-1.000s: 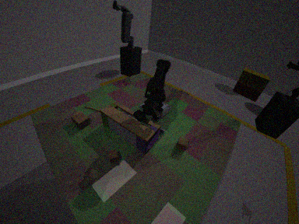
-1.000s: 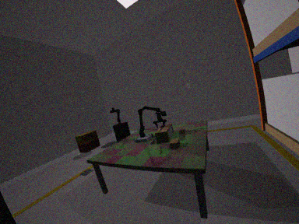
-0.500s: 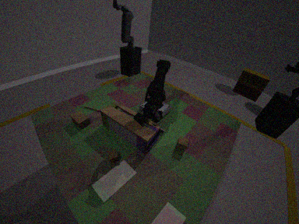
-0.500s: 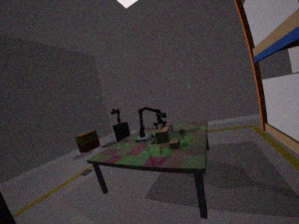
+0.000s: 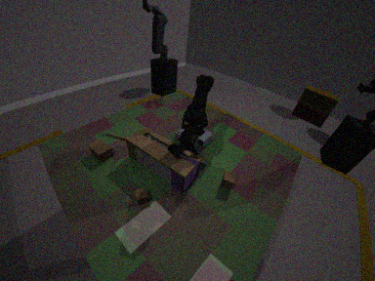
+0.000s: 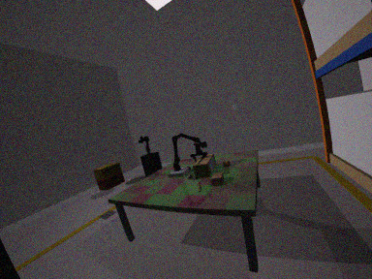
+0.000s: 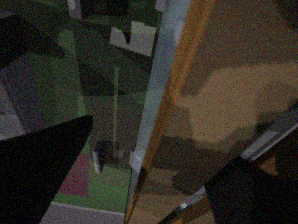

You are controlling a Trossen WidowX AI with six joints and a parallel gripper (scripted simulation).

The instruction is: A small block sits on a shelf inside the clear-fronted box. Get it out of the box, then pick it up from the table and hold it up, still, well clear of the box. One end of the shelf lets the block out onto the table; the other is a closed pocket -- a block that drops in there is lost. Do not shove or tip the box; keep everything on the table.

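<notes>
My gripper tip is 60 mm to the left of the clear-fronted box, 30 mm short of it and 20 mm above it. Also, from my gripper tip: thin tan rod (440 mm to the right, 80 mm below, 70 mm ahead).
</notes>
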